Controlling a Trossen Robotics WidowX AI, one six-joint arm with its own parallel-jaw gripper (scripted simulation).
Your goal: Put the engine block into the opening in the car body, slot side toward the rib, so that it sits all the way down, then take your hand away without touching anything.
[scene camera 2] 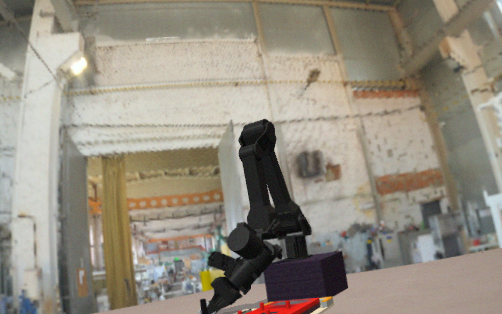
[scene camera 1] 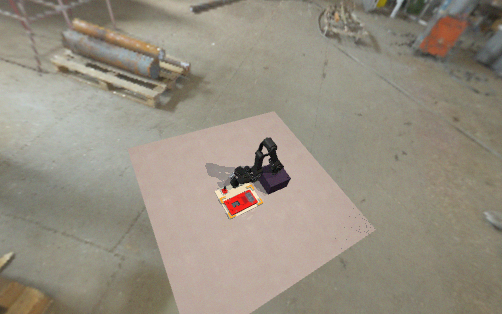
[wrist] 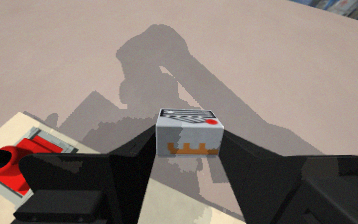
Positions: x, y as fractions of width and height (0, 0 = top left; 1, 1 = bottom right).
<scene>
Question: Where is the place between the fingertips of my gripper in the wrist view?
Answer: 0.52, 0.58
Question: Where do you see an engine block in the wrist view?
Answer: At 0.50, 0.60
</scene>
